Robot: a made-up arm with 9 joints. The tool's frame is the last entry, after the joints. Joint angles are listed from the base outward.
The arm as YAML. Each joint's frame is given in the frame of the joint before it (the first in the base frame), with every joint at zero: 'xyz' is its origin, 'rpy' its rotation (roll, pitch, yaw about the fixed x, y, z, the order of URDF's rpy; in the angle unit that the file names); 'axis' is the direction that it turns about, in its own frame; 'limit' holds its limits. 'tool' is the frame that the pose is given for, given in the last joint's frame.
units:
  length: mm
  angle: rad
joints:
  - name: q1
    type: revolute
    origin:
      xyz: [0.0, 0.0, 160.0]
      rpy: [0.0, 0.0, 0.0]
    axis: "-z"
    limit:
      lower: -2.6
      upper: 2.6
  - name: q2
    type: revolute
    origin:
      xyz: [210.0, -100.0, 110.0]
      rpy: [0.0, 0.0, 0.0]
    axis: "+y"
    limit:
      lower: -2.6
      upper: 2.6
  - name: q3
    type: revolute
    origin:
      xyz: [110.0, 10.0, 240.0]
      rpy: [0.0, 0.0, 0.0]
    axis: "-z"
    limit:
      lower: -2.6
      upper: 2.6
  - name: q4
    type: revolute
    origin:
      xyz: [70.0, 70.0, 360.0]
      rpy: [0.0, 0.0, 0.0]
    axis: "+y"
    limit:
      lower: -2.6
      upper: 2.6
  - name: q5
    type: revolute
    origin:
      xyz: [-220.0, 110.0, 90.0]
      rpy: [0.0, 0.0, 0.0]
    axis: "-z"
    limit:
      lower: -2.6
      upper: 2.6
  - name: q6
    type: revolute
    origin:
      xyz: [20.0, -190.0, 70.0]
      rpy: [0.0, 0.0, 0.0]
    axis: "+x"
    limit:
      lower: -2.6
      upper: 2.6
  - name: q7
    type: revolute
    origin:
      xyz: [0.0, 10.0, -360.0]
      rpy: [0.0, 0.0, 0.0]
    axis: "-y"
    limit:
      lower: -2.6
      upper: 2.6
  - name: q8
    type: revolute
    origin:
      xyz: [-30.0, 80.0, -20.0]
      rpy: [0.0, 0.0, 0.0]
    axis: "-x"
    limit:
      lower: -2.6
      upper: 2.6
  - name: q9
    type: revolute
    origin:
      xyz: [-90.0, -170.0, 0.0]
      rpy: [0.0, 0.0, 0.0]
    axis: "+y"
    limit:
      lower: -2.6
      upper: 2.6
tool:
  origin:
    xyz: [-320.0, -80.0, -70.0]
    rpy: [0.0, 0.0, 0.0]
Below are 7 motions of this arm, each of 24 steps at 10 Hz.
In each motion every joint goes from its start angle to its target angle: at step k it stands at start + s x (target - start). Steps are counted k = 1, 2, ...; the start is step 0. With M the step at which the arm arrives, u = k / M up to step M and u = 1 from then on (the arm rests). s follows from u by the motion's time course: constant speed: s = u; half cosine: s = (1 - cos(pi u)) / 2; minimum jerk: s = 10 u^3 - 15 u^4 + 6 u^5.
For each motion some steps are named. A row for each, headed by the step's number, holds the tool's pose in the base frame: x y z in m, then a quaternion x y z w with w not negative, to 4 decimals.
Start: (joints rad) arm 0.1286 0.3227 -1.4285 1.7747 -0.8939 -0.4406 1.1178 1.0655 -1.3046
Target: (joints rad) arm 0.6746 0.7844 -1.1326 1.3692 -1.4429 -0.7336 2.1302 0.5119 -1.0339
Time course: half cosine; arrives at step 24
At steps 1, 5, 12, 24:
1: 0.6630 -0.3271 0.4946 0.5336 -0.3057 0.6279 0.4771
5: 0.5899 -0.3609 0.4275 0.5621 -0.3384 0.5317 0.5356
12: 0.2772 -0.2673 0.2857 0.6358 -0.4247 0.0831 0.6392
24: 0.2776 0.0710 0.4422 0.6214 -0.4651 -0.4598 0.4314

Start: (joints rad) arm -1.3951 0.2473 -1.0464 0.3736 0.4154 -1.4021 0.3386 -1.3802 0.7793
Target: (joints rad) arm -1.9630 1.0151 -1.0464 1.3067 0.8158 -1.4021 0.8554 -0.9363 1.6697
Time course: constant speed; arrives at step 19
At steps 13, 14, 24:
13: 0.0115 1.5790 1.0496 0.9164 -0.1043 -0.3035 0.2392
14: -0.0995 1.6076 0.9910 0.9238 -0.0723 -0.2576 0.2740
24: -0.6336 1.5877 0.6465 0.8995 0.1122 -0.0283 0.4213

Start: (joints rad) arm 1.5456 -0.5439 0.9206 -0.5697 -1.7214 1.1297 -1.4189 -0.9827 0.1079
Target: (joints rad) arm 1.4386 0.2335 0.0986 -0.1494 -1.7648 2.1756 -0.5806 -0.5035 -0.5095
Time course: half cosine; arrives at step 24
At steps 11, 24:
11: -0.2535 -0.0082 0.9521 0.7423 0.3288 -0.0866 0.5774
24: -0.3407 -0.2670 1.2317 0.9448 0.2420 -0.0017 0.2208

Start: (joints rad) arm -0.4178 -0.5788 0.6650 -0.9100 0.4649 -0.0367 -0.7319 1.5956 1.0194
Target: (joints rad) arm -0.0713 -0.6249 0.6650 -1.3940 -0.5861 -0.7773 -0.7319 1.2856 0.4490
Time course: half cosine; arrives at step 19
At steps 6, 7, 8, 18, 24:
6: -0.0370 0.2926 0.6985 -0.2246 0.2811 -0.6241 0.6935
7: -0.0210 0.2793 0.6713 -0.2493 0.2527 -0.6516 0.6703
8: -0.0048 0.2616 0.6447 -0.2756 0.2231 -0.6802 0.6416
18: 0.0386 0.0615 0.5434 -0.4614 0.0367 -0.8377 0.2898
24: 0.0380 0.0594 0.5433 -0.4631 0.0352 -0.8385 0.2848

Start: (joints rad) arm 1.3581 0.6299 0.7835 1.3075 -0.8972 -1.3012 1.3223 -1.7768 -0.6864
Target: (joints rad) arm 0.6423 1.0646 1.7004 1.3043 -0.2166 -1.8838 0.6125 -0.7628 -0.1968
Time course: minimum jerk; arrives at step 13
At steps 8, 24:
8: -0.2342 -0.4626 1.0623 0.4342 0.3036 -0.5149 0.6740
24: 0.2357 -0.6895 1.3515 0.2842 0.6571 -0.3983 0.5735

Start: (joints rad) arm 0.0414 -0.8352 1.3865 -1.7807 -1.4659 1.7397 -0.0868 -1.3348 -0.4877
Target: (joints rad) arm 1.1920 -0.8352 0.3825 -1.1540 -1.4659 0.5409 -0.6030 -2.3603 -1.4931
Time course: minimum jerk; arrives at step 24
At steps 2, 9, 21, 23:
2: 0.2640 0.1490 0.1035 0.5665 -0.4572 0.1718 0.6638
9: 0.2190 0.1019 0.1158 0.5383 -0.5162 0.0236 0.6657
21: 0.2146 0.0421 0.2540 0.2827 -0.7183 -0.4236 0.4740
23: 0.2168 0.0392 0.2580 0.2742 -0.7222 -0.4315 0.4660

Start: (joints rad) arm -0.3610 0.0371 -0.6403 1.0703 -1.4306 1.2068 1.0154 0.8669 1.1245
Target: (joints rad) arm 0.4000 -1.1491 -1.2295 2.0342 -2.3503 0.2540 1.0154 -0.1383 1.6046
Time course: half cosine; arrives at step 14
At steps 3, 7, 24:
3: 0.4023 -0.2238 1.3459 -0.1143 0.8177 0.4916 0.2769
7: 0.0197 -0.2948 1.0148 -0.0279 0.8164 0.5479 0.1803
24: -0.4088 -0.1114 0.3670 0.1737 0.7768 0.5912 0.1297

